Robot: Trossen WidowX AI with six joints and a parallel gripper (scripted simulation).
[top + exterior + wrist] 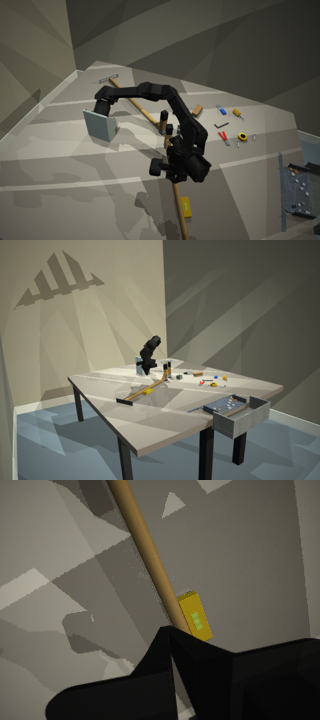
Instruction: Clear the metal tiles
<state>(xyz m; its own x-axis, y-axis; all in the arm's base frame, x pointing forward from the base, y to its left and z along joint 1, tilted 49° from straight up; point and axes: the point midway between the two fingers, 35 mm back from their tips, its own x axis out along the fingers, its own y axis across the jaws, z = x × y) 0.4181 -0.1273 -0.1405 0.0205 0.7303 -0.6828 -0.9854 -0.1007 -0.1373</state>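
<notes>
Right now my gripper tip is 3 cm short of the long scraper, 1 cm to the left of it and 5 cm above it. Round my gripper tip: small grey box (6 cm behind, 36 cm to the left, 10 cm below); yellow spirit level (8 cm ahead, 4 cm to the right, 10 cm below); hex key (14 cm ahead, 49 cm to the left, 11 cm below).
</notes>
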